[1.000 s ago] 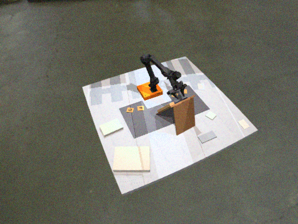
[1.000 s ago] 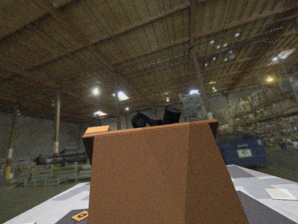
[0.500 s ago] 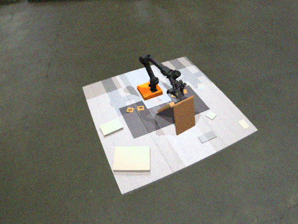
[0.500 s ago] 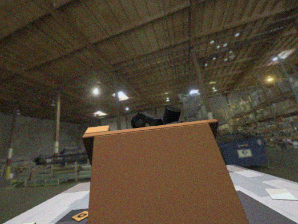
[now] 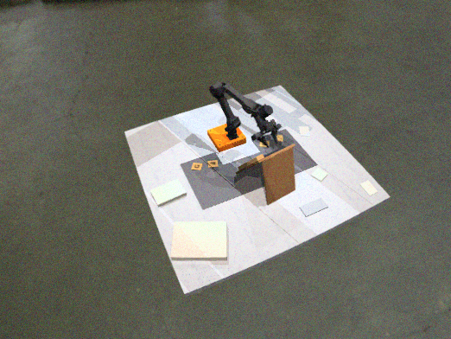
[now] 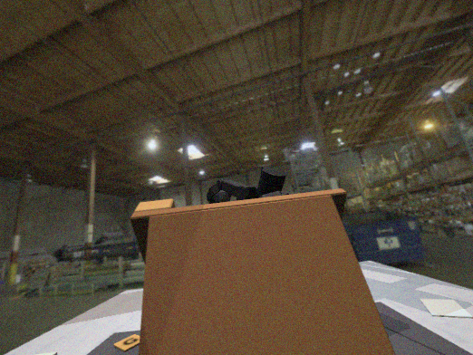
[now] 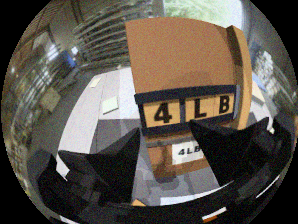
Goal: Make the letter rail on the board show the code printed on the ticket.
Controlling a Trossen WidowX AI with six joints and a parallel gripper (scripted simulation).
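Right now my gripper tip is 2 cm past the white ticket, 6 cm to the left of it and 10 cm above it. The rest, counted from my gripper tip: dark mat: 12 cm behind, 11 cm to the right, 18 cm below; grey plate: 37 cm ahead, 6 cm to the left, 18 cm below.
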